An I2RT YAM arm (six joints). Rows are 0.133 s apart.
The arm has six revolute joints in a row. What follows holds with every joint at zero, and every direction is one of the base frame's. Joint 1 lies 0.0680 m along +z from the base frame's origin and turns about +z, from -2.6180 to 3.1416 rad. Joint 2 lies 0.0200 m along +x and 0.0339 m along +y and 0.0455 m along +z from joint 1 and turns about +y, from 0.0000 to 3.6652 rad. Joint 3 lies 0.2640 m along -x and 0.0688 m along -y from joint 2 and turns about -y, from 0.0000 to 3.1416 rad. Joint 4 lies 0.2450 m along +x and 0.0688 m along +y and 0.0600 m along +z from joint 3 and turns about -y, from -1.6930 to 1.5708 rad. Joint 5 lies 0.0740 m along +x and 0.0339 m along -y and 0.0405 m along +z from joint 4 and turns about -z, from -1.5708 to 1.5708 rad. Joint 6 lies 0.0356 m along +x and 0.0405 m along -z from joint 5 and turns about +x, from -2.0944 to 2.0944 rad. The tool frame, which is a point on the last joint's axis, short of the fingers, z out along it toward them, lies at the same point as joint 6; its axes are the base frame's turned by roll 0.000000, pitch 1.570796 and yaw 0.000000 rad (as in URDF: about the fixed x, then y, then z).
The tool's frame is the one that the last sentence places.
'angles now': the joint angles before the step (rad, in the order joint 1, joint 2, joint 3, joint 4, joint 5, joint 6). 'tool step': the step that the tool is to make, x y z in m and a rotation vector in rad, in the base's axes. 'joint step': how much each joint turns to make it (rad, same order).
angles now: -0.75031, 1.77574, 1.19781, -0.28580, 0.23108, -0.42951
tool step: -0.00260, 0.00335, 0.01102, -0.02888, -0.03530, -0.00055
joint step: 0.00173, -0.03787, -0.01301, 0.01980, -0.00064, 0.00374
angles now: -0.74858, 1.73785, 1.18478, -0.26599, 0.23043, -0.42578
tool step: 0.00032, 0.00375, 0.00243, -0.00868, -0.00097, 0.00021
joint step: 0.00882, -0.01245, -0.00665, 0.00023, 0.01007, 0.00241
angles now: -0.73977, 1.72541, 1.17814, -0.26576, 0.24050, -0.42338
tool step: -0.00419, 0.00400, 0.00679, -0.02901, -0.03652, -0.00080
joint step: 0.00021, -0.03801, -0.02995, 0.03774, -0.00156, 0.00304
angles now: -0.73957, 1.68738, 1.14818, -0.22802, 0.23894, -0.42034
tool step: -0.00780, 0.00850, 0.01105, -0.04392, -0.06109, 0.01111
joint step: 0.00161, -0.06869, -0.05385, 0.05988, -0.01286, 0.00013
